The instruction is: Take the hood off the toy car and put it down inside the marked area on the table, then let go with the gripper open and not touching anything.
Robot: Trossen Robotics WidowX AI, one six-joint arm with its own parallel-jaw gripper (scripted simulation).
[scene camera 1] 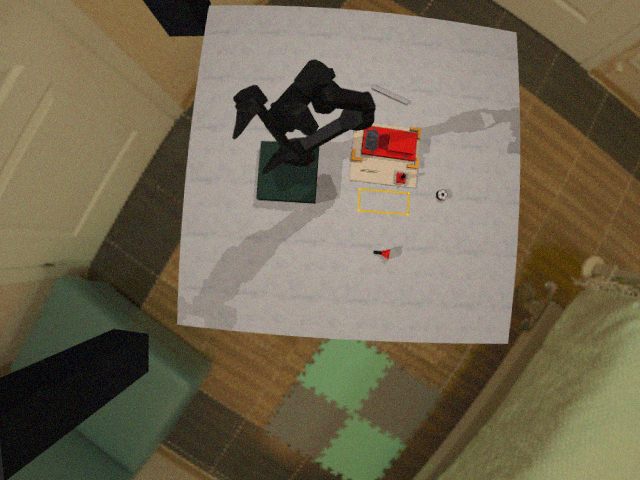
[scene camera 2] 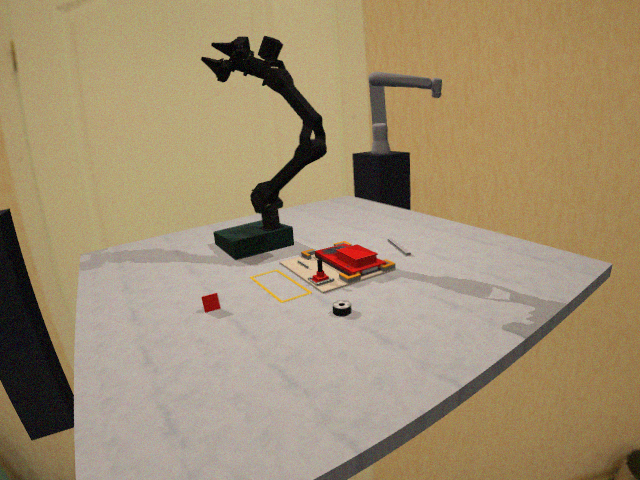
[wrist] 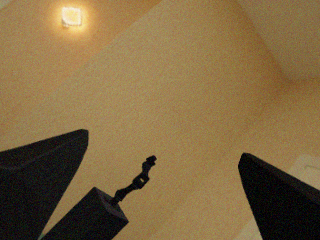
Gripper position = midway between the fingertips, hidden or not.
Observation:
My gripper (scene camera 1: pixel 249 156) is open and holds nothing.
My gripper is seen too in scene camera 2 (scene camera 2: pixel 206 51) and in the wrist view (wrist: pixel 166 149).

